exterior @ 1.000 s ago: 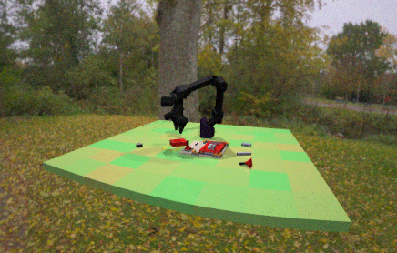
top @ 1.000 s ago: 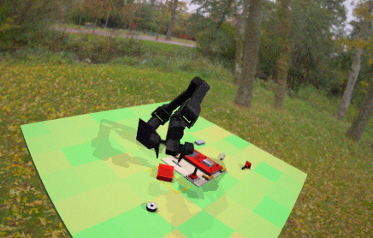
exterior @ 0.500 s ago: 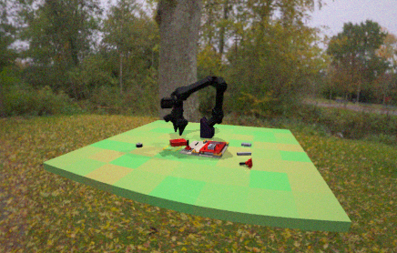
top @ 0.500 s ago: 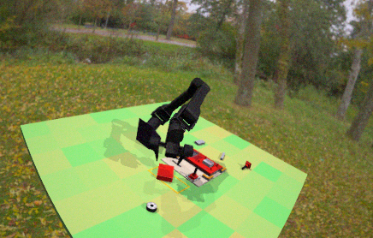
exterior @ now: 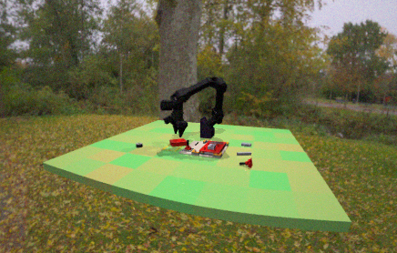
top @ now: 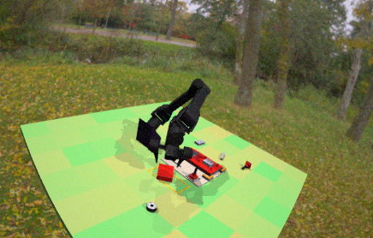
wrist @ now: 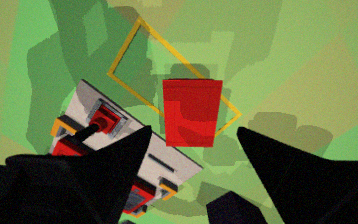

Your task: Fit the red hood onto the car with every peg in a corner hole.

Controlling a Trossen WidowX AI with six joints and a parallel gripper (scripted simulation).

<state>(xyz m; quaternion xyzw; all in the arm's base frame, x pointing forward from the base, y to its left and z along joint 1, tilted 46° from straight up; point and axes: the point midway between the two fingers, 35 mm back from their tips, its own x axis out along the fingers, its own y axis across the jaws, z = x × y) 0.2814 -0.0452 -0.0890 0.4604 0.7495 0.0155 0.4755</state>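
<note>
The red hood is 4 cm below my gripper tip. Also, from my gripper tip: pale plate (20 cm to the left, 5 cm below, 1 cm ahead); grey engine block (24 cm to the left, 5 cm ahead, 3 cm below); black wheel (19 cm to the right, 15 cm ahead, 5 cm below).
</note>
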